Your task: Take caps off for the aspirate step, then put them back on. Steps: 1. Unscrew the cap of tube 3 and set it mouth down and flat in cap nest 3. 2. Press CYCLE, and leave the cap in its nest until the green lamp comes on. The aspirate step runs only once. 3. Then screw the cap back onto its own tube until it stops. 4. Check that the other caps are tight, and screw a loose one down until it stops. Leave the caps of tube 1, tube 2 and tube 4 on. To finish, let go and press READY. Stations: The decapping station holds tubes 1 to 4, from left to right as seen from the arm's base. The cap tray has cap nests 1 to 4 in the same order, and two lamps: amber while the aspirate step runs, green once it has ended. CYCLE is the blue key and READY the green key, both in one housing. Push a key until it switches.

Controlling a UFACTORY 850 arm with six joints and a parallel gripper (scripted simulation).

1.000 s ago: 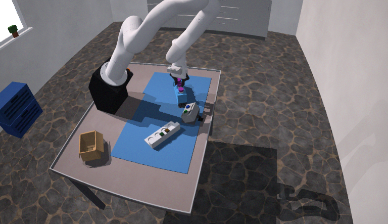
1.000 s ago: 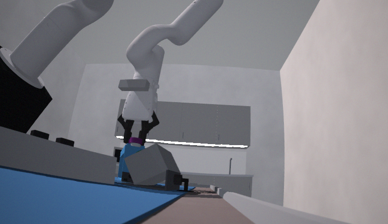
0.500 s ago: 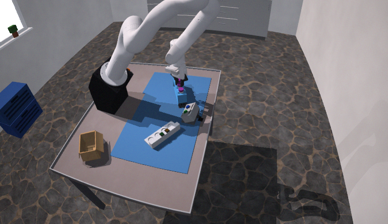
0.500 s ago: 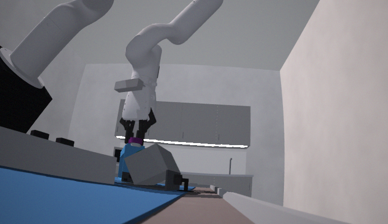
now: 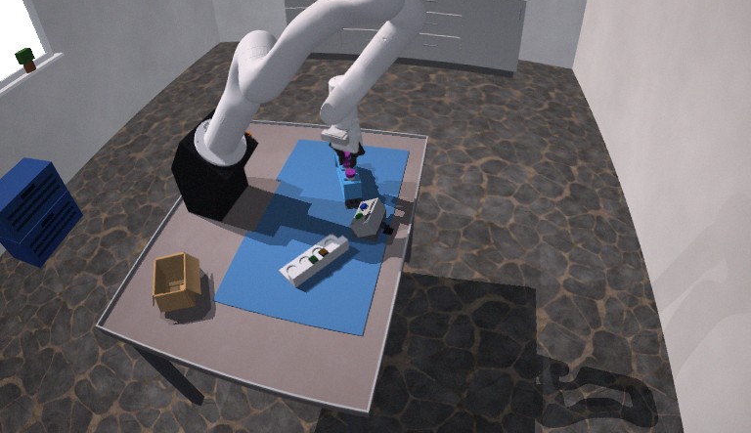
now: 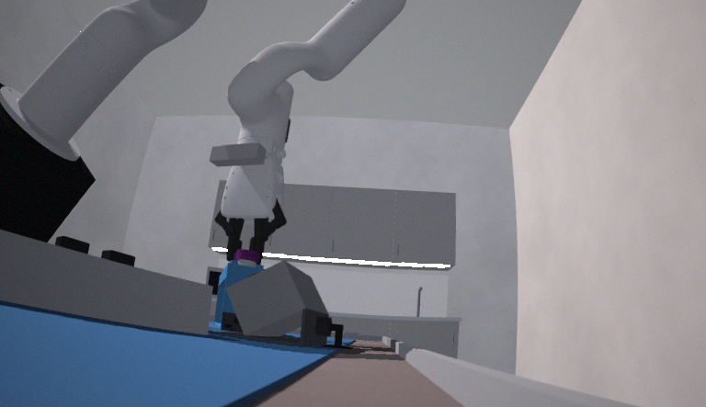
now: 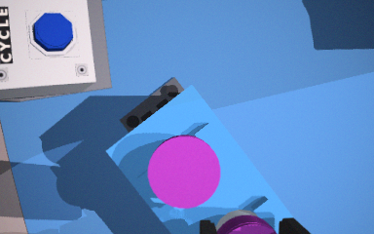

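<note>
Now: the magenta cap 1 cm below my hand. Round my hand: grey key housing 17 cm to the right, 11 cm ahead, 8 cm below; then blue key 14 cm to the right, 9 cm ahead, 6 cm below; then green key 19 cm to the right, 9 cm ahead, 6 cm below.
</note>
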